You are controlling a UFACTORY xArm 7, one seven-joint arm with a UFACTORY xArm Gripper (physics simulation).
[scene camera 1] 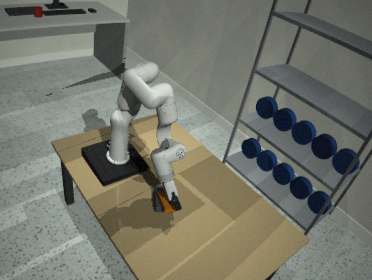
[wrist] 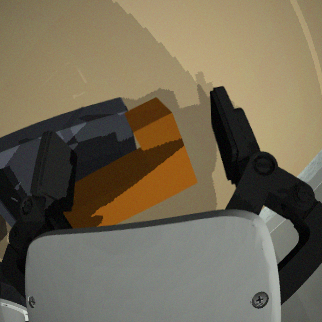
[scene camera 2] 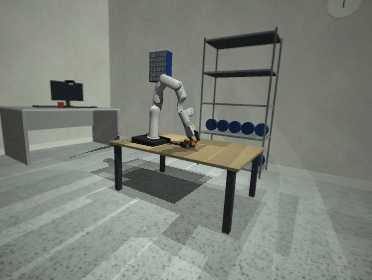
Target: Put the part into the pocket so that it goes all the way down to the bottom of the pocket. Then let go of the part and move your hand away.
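Frame: origin at the arm's base, x right, y ahead, z up, level; centimetres.
Seen in the pictures: gripper, fingertip midpoint: [scene camera 1: 175, 204] [wrist: 131, 123] [scene camera 2: 195, 141]; arm's base, origin of the base link: [scene camera 1: 118, 156] [wrist: 2, 308] [scene camera 2: 153, 137].
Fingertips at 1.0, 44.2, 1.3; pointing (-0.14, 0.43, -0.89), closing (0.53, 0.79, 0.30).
Note:
Offsets run from my fingertips to a thing's top centre, as dx, dy, dz. Level surfaces: height alone.
The orange part {+1.4, -4.4, +0.6} [scene camera 1: 166, 205] [scene camera 2: 190, 143] [wrist: 167, 175] lies at the side of the dark grey pocket block {-0.9, -8.2, -2.4} [scene camera 1: 157, 201] [wrist: 102, 137], covering part of it in the wrist view. Most of the part shows outside the pocket; whether it rests on the block's rim or on the table cannot be told. My gripper [scene camera 1: 175, 202] [wrist: 131, 123] is open wide, low over the part. One finger is over the block and the other is out past the part's far side, apart from it. The pocket's floor is mostly hidden.
The block stands on the wooden table {dz -6.0} [scene camera 1: 250, 220] [scene camera 2: 225, 155]. The arm's black base plate [scene camera 1: 102, 167] [scene camera 2: 145, 140] is behind it. A tall grey shelf rack [scene camera 1: 248, 92] [scene camera 2: 202, 85] with blue discs stands beyond the table. A desk [scene camera 1: 75, 22] [scene camera 2: 75, 117] stands farther back.

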